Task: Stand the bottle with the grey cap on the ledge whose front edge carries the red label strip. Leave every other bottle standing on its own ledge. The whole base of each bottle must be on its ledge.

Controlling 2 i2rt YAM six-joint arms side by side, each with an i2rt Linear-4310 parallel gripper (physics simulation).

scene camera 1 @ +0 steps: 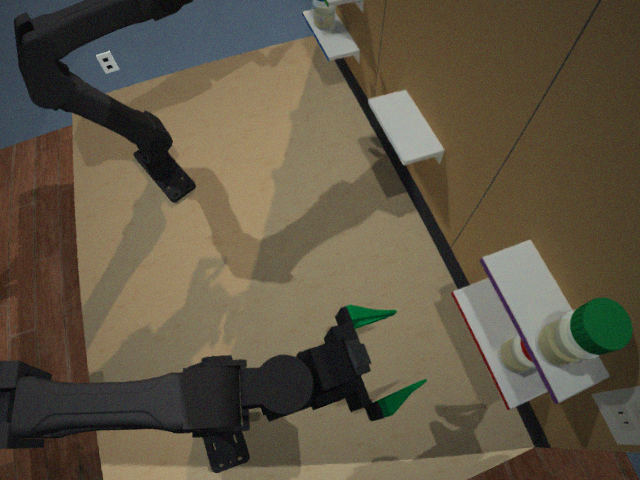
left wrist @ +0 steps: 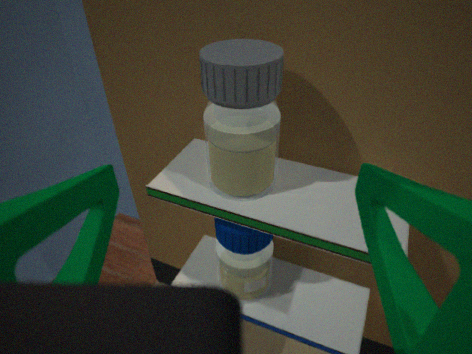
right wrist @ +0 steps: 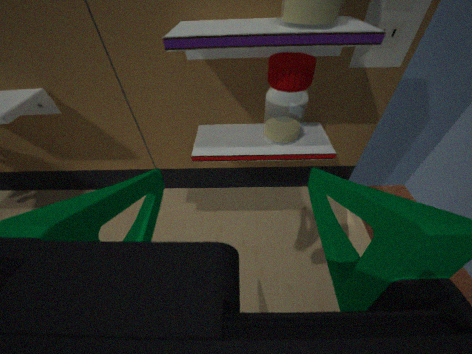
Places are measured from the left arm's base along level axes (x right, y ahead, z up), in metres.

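Where they show: left gripper, fingertip midpoint: (left wrist: 236, 178); right gripper, fingertip midpoint: (scene camera 1: 409, 345) (right wrist: 235, 176); left arm's base at its link origin: (scene camera 1: 164, 170).
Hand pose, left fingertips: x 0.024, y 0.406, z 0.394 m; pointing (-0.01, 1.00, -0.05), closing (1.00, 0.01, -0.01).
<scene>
Things, the pixels of their top centre, and the offset from my left fingertips.
- bottle with the grey cap, top centre: (left wrist: 241, 50) dx +0.002, dy +0.116, dz +0.011 m
- ledge with the green strip, top centre: (left wrist: 278, 186) dx +0.031, dy +0.105, dz -0.094 m
- ledge with the red strip, top centre: (right wrist: 261, 137) (scene camera 1: 502, 338) dx +0.766, dy -0.210, dz -0.234 m
- upright red-capped bottle at its top centre: (right wrist: 292, 58) (scene camera 1: 547, 341) dx +0.797, dy -0.217, dz -0.129 m
- purple-strip ledge at its top centre: (right wrist: 268, 24) (scene camera 1: 545, 314) dx +0.766, dy -0.210, dz -0.094 m
- green-capped bottle at its top centre: (scene camera 1: 608, 323) dx +0.798, dy -0.232, dz +0.011 m
- blue-capped bottle at its top centre: (left wrist: 244, 211) dx +0.004, dy +0.113, dz -0.129 m
- blue-strip ledge at its top centre: (left wrist: 269, 286) (scene camera 1: 329, 29) dx +0.031, dy +0.105, dz -0.234 m
- bare white ledge at its top centre: (scene camera 1: 405, 123) dx +0.398, dy -0.053, dz -0.164 m
The bottle with the grey cap (left wrist: 243, 150) stands upright near the left end of the ledge with the green strip (left wrist: 320, 200) in the left wrist view. My left gripper (left wrist: 236, 178) is open and empty, its fingers apart on either side of that bottle in the picture. The ledge with the red strip (scene camera 1: 480, 315) (right wrist: 225, 142) is low on the wall and bears an upright red-capped bottle (scene camera 1: 512, 355) (right wrist: 285, 112), right of the ledge's middle in the right wrist view. My right gripper (scene camera 1: 410, 346) (right wrist: 235, 176) is open and empty, out in front of that ledge.
A purple-strip ledge (scene camera 1: 522, 279) (right wrist: 225, 29) overhangs the red one and bears a green-capped bottle (scene camera 1: 602, 325) (right wrist: 310, 10). A blue-capped bottle (left wrist: 245, 270) stands on the blue-strip ledge (scene camera 1: 338, 46) (left wrist: 320, 305) under the green-strip one. A bare white ledge (scene camera 1: 405, 126) (right wrist: 25, 100) is between the stacks.
</scene>
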